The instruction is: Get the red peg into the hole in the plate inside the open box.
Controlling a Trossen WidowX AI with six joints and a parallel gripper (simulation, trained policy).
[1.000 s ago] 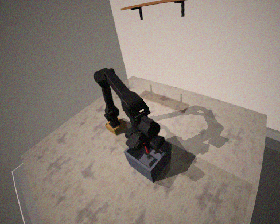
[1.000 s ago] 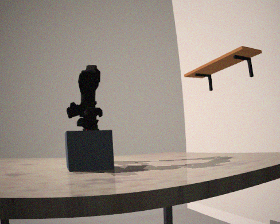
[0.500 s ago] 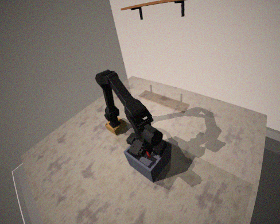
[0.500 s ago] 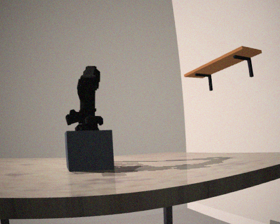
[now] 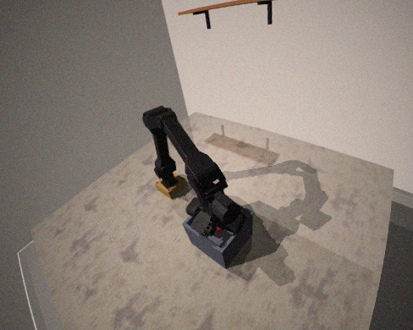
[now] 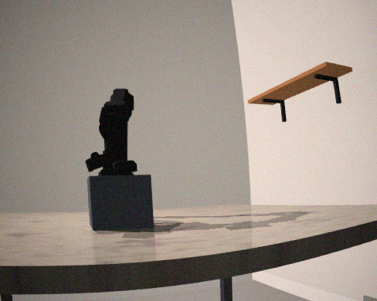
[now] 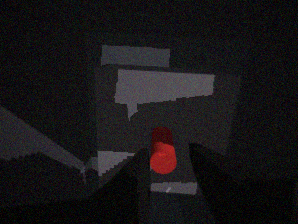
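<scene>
The red peg is 2 cm below my gripper tip. The rest, counted from my gripper tip: grey plate (1 cm ahead, 2 cm below).
</scene>
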